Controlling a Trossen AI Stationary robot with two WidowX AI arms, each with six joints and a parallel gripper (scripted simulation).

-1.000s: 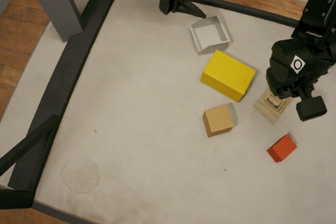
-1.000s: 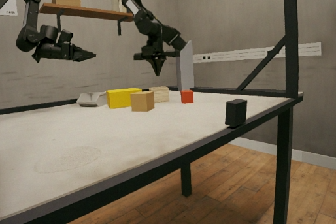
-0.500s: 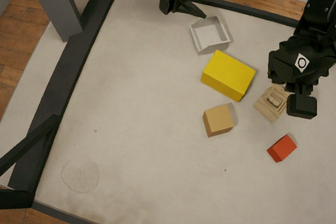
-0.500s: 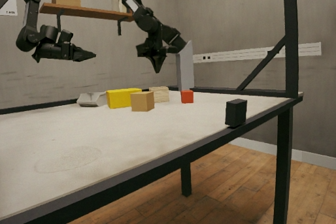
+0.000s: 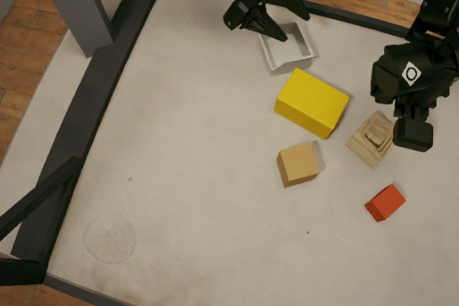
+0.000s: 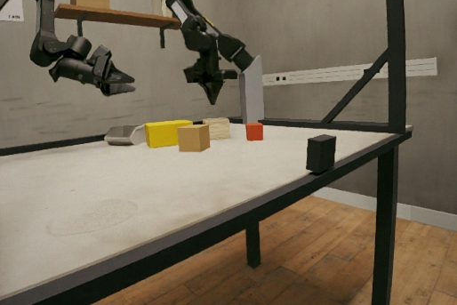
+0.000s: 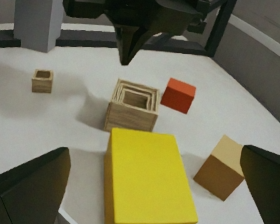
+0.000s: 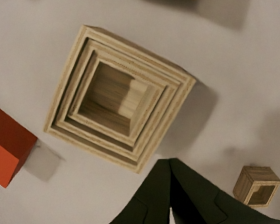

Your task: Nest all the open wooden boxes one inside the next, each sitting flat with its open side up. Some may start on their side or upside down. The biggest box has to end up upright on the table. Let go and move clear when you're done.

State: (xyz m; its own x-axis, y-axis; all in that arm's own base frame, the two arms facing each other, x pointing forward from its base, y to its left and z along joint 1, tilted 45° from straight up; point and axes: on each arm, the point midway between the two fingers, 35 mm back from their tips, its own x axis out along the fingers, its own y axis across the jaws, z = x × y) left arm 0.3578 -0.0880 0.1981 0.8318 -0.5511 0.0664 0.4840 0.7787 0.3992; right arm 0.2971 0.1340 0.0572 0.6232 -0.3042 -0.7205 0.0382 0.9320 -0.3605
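Now: right hand 12 cm above the tiny wooden box, 10 cm to the left of it and 10 cm short of it. Round my right hand: red block 15 cm behind, 11 cm below, 2 cm to the right; then tan cube 16 cm to the left, 11 cm below, 11 cm behind.
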